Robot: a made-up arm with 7 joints. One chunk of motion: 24 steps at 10 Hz.
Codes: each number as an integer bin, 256 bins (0 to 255) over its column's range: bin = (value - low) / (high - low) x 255, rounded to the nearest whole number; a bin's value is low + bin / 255 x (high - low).
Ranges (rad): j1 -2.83..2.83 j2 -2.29..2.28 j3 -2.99..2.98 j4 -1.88..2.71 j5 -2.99..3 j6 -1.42..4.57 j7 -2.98..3
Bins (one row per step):
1: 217 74 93 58 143 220 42
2: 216 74 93 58 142 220 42
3: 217 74 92 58 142 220 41
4: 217 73 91 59 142 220 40
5: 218 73 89 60 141 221 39
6: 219 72 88 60 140 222 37
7: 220 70 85 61 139 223 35
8: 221 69 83 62 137 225 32
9: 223 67 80 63 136 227 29
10: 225 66 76 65 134 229 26
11: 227 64 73 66 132 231 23
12: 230 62 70 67 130 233 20
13: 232 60 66 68 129 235 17
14: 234 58 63 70 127 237 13
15: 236 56 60 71 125 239 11
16: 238 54 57 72 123 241 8
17: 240 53 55 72 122 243 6
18: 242 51 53 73 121 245 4
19: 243 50 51 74 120 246 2
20: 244 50 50 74 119 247 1
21: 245 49 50 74 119 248 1
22: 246 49 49 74 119 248 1
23: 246 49 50 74 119 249 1
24: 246 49 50 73 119 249 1
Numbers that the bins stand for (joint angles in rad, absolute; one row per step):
1: 1.9865 -0.9638 -0.8127 -0.8360 0.3691 3.7478 -1.9951
2: 1.9644 -0.9638 -0.8127 -0.8360 0.3456 3.7478 -1.9951
3: 1.9865 -0.9638 -0.8361 -0.8360 0.3456 3.7478 -2.0185
4: 1.9865 -0.9817 -0.8595 -0.8180 0.3456 3.7478 -2.0420
5: 2.0087 -0.9817 -0.9064 -0.8000 0.3221 3.7713 -2.0654
6: 2.0309 -0.9996 -0.9298 -0.8000 0.2986 3.7948 -2.1123
7: 2.0531 -1.0355 -1.0000 -0.7820 0.2751 3.8183 -2.1592
8: 2.0753 -1.0534 -1.0468 -0.7640 0.2282 3.8653 -2.2296
9: 2.1197 -1.0893 -1.1171 -0.7460 0.2047 3.9123 -2.2999
10: 2.1641 -1.1072 -1.2107 -0.7100 0.1577 3.9593 -2.3703
11: 2.2085 -1.1430 -1.2809 -0.6920 0.1107 4.0062 -2.4406
12: 2.2751 -1.1789 -1.3512 -0.6740 0.0637 4.0532 -2.5110
13: 2.3195 -1.2147 -1.4448 -0.6560 0.0402 4.1002 -2.5813
14: 2.3639 -1.2505 -1.5151 -0.6200 -0.0067 4.1472 -2.6751
15: 2.4083 -1.2864 -1.5853 -0.6020 -0.0537 4.1942 -2.7220
16: 2.4527 -1.3222 -1.6555 -0.5840 -0.1007 4.2411 -2.7924
17: 2.4971 -1.3402 -1.7024 -0.5840 -0.1242 4.2881 -2.8393
18: 2.5415 -1.3760 -1.7492 -0.5660 -0.1477 4.3351 -2.8862
19: 2.5636 -1.3939 -1.7960 -0.5480 -0.1712 4.3586 -2.9331
20: 2.5858 -1.3939 -1.8194 -0.5480 -0.1947 4.3821 -2.9565
21: 2.6080 -1.4118 -1.8194 -0.5480 -0.1947 4.4056 -2.9565
22: 2.6302 -1.4118 -1.8428 -0.5480 -0.1947 4.4056 -2.9565
23: 2.6302 -1.4118 -1.8194 -0.5480 -0.1947 4.4291 -2.9565
24: 2.6302 -1.4118 -1.8194 -0.5660 -0.1947 4.4291 -2.9565

